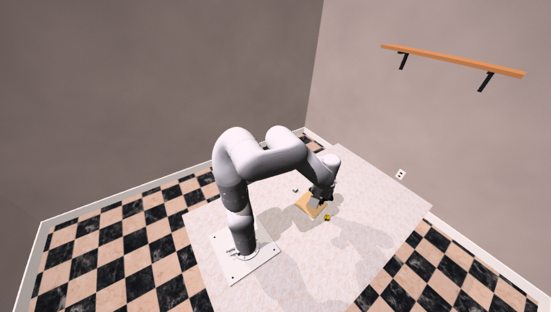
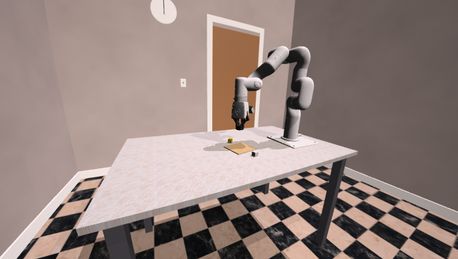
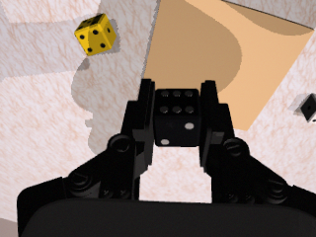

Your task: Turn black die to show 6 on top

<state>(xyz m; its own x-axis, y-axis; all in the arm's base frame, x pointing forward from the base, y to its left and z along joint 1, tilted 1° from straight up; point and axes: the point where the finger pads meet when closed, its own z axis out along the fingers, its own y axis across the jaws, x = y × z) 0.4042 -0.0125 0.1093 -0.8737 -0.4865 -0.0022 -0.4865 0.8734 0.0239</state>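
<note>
The tan mat is 120 mm below my hand, 60 mm to the left of it and 20 mm ahead of it. From my hand the other things lie so: white die 180 mm to the left, 110 mm below, 10 mm behind; black die 10 mm below; yellow die 110 mm below, 60 mm to the right, 40 mm ahead.
</note>
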